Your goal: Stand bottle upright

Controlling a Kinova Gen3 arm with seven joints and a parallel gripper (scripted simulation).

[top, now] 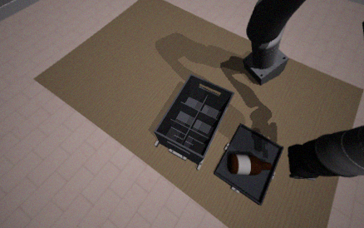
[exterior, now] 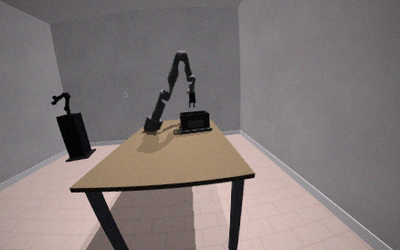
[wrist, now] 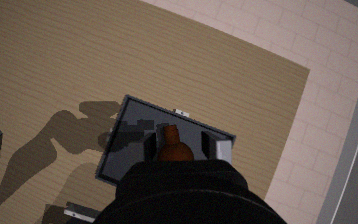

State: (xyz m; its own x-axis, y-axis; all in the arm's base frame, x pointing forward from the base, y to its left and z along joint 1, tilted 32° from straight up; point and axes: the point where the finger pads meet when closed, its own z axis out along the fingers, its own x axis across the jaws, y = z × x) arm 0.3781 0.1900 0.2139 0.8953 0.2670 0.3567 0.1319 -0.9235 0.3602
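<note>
Right now the brown bottle is 60 mm to the right of my hand and 160 mm below it. From my hand the other things lie so: dark flat tray: 20 mm behind, 60 mm to the right, 190 mm below; dark crate: 90 mm behind, 320 mm to the right, 120 mm below.
</note>
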